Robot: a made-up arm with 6 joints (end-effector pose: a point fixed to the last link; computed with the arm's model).
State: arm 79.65 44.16 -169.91 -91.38 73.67 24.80
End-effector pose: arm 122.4 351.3 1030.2 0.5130 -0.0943 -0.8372 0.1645
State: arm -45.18 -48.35 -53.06 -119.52 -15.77 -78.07
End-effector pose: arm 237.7 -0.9 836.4 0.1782 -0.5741 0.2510 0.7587
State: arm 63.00 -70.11 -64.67 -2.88 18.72 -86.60
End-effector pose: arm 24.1 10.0 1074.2 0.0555 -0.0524 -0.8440 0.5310
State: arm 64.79 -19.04 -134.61 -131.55 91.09 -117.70
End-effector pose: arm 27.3 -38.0 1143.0 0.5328 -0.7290 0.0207 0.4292
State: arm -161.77 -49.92 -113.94 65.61 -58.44 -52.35
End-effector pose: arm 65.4 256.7 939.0 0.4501 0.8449 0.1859 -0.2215
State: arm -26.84 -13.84 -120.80 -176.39 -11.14 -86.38
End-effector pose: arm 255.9 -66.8 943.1 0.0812 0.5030 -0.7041 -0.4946
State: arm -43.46 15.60 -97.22 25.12 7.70 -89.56
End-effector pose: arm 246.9 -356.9 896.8 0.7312 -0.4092 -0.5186 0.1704
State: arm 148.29 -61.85 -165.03 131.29 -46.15 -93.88
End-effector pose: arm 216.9 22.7 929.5 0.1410 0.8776 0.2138 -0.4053
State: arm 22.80 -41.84 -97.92 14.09 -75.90 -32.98
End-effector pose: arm -144.9 -137.5 1004.2 0.3726 -0.0218 0.9057 0.2011
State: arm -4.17 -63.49 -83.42 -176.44 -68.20 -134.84
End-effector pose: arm 42.2 58.3 775.3 0.5842 0.2549 -0.6602 -0.3973
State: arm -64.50 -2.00 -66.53 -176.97 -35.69 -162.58
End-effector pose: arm 116.2 -159.6 603.1 0.6139 -0.1565 -0.3807 -0.6736
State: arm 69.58 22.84 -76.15 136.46 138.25 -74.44
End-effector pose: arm -23.8 379.2 796.9 0.0405 0.9454 0.2872 0.1483
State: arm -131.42 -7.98 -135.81 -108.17 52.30 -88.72
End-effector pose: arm -113.8 -91.7 1158.9 0.4456 -0.2240 0.8236 -0.2701
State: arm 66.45 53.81 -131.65 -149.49 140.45 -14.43
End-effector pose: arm 168.6 346.5 898.4 0.3319 -0.8545 -0.3996 0.0057
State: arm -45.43 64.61 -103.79 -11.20 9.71 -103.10
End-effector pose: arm 354.4 -385.6 537.8 0.8313 -0.1625 -0.1605 0.5067
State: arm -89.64 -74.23 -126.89 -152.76 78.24 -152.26
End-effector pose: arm -28.5 417.4 941.8 0.5200 0.0133 0.5734 -0.6330
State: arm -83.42 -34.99 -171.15 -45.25 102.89 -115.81
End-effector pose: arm -159.7 179.6 1021.5 0.6718 -0.7181 0.1292 -0.1273
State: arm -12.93 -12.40 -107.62 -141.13 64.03 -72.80
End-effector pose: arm 228.0 -37.6 1090.3 0.3609 -0.8090 0.4166 0.2043
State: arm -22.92 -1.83 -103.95 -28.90 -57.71 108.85
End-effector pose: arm 130.3 9.8 1094.3 0.1413 0.6309 -0.7516 -0.1310
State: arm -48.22 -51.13 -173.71 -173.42 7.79 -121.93
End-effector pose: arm -181.0 273.1 1020.2 0.3473 -0.2515 0.8241 -0.3700
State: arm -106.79 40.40 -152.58 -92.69 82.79 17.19
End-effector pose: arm -222.2 -332.5 979.9 0.2371 -0.7439 0.2852 -0.5559
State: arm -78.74 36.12 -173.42 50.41 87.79 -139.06
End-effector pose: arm 110.0 -330.3 961.2 0.6332 -0.3726 -0.3708 0.5681
